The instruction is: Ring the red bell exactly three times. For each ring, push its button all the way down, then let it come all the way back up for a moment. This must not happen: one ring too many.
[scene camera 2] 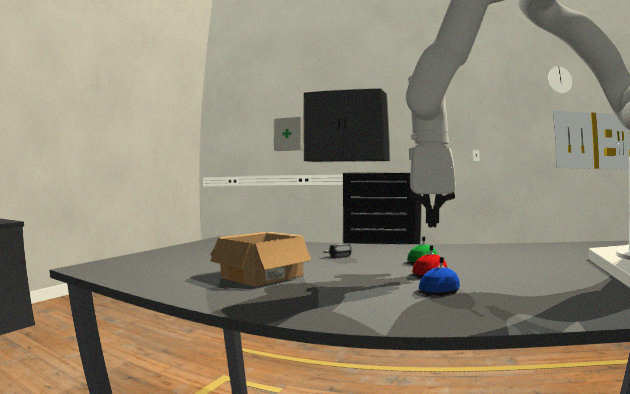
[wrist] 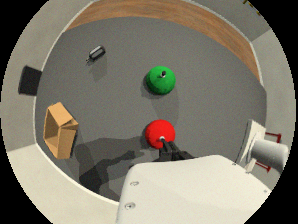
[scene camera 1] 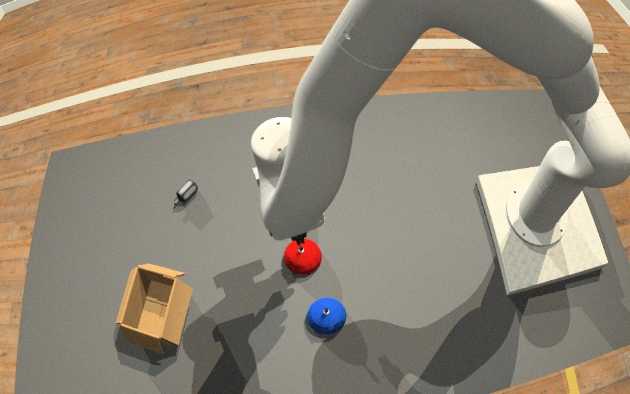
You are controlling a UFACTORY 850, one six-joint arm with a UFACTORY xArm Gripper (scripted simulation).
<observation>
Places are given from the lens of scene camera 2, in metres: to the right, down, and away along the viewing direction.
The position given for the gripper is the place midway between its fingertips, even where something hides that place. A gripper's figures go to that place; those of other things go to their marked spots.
gripper (scene camera 2: 432,226): 0.25, 0.06, 0.92
blue bell (scene camera 2: 441,279): 0.23, 0.15, 0.74
</observation>
